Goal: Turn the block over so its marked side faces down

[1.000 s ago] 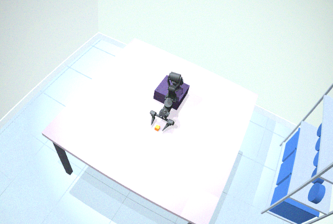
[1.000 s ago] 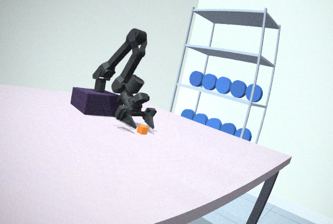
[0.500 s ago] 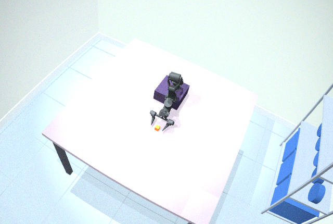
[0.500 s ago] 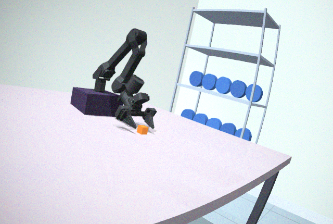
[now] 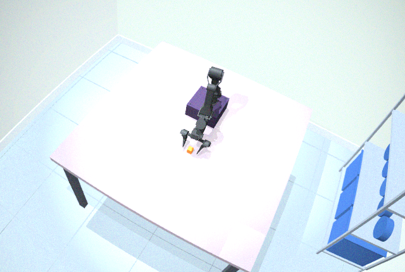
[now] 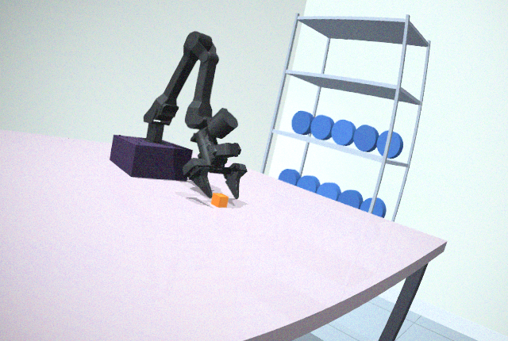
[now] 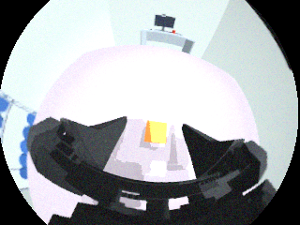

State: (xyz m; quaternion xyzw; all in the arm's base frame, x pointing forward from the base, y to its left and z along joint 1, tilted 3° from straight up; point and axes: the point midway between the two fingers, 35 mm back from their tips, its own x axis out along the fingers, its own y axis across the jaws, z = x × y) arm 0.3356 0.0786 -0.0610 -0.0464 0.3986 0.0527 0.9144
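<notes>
Now: the block 20 mm behind my gripper tip and 10 mm below it.
</notes>
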